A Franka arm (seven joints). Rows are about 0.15 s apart.
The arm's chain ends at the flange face. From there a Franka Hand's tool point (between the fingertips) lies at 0.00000 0.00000 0.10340 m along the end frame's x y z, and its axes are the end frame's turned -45 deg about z.
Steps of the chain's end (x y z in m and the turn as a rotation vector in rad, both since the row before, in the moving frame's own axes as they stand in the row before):
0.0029, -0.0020, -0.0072, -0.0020, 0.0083, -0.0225
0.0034, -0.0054, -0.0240, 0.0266, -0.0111, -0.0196
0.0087, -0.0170, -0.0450, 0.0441, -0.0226, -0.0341
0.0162, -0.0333, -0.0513, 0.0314, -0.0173, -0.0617
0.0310, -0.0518, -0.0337, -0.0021, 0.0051, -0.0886
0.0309, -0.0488, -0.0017, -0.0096, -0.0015, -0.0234
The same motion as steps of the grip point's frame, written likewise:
0.0039, 0.0014, -0.0072, -0.0073, 0.0045, -0.0225
0.0073, -0.0042, -0.0240, 0.0267, 0.0110, -0.0196
0.0197, -0.0108, -0.0451, 0.0472, 0.0152, -0.0341
0.0359, -0.0157, -0.0514, 0.0344, 0.0100, -0.0617
0.0588, -0.0142, -0.0337, -0.0051, 0.0021, -0.0886
0.0556, -0.0121, -0.0017, -0.0057, -0.0078, -0.0234

